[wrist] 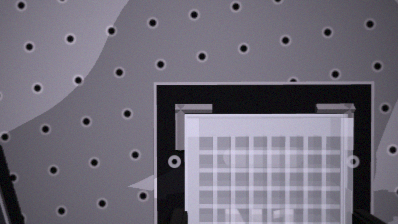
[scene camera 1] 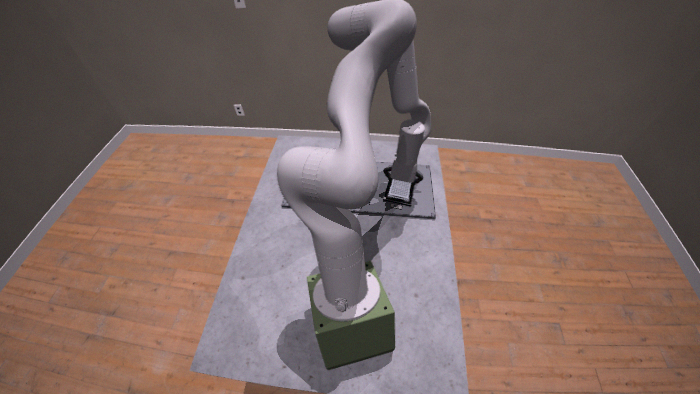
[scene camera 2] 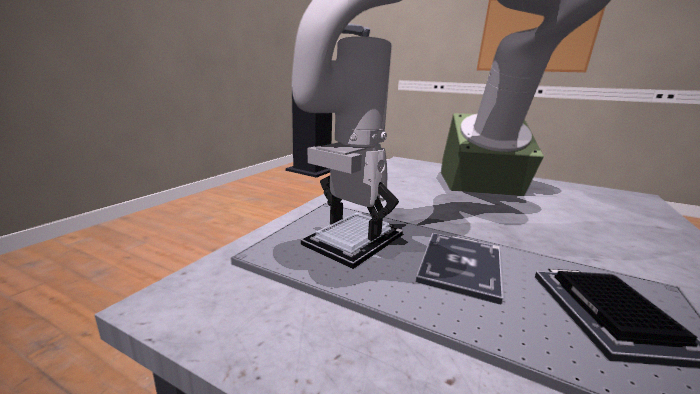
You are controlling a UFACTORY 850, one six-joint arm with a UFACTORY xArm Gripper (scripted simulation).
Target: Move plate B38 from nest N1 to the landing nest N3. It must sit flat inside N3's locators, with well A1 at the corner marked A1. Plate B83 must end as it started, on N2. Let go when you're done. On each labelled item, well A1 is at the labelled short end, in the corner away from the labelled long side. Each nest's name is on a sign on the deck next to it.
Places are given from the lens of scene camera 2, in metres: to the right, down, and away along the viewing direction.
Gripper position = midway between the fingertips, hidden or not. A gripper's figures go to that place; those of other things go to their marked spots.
gripper (scene camera 2: 354, 230): 0.01, 0.06, 0.61
clear well plate (scene camera 2: 350, 234): 0.00, 0.07, 0.58
black well plate (scene camera 2: 628, 316): 0.34, 0.15, 0.41
